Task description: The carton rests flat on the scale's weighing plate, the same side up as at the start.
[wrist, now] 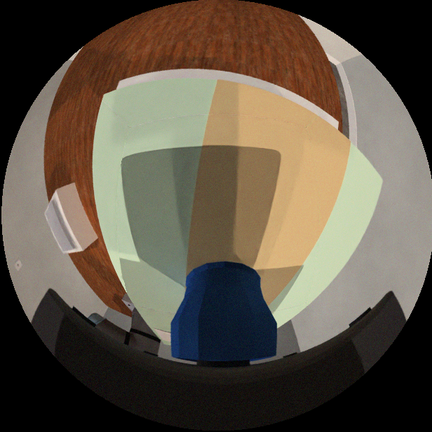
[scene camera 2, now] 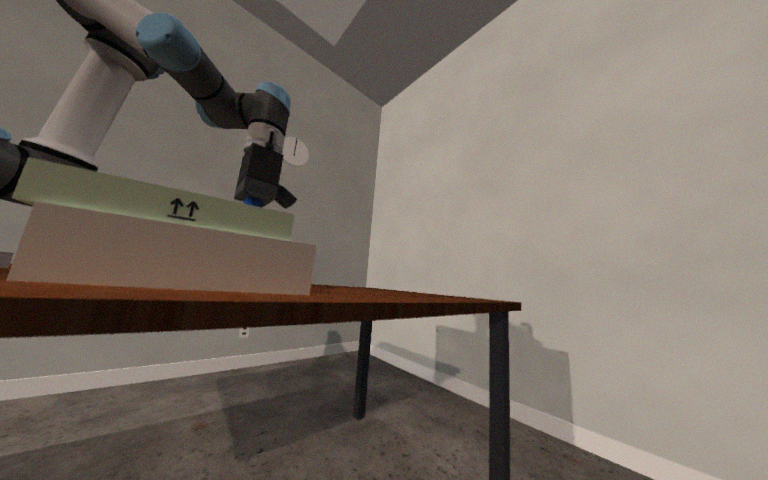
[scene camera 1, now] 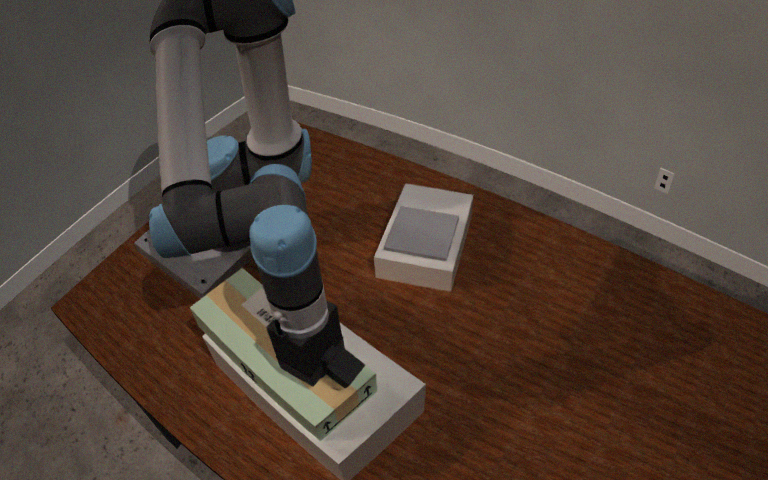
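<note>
The long green-and-tan carton (scene camera 1: 288,396) (scene camera 2: 226,217) (wrist: 320,200) lies on a white block (scene camera 1: 387,416) (scene camera 2: 164,260) (wrist: 190,73); its side arrows point up, and no clear gap shows under it. My gripper (scene camera 1: 310,374) (scene camera 2: 253,201) (wrist: 223,280), a blue suction cup, sits on the carton's top, nearer the end away from the arm's base. It appears shut on the carton; the cup's lip is hidden. The white scale (scene camera 1: 416,273) (wrist: 82,212) stands apart, towards the back in the first scene view. Its grey weighing plate (scene camera 1: 421,233) carries nothing.
The arm's base plate (scene camera 1: 184,271) is close to the carton's other end. The wooden table (scene camera 1: 538,339) (scene camera 2: 396,300) (wrist: 215,40) carries both white blocks. The block under the carton stands near the table's edge. Walls (scene camera 1: 509,84) stand behind the table.
</note>
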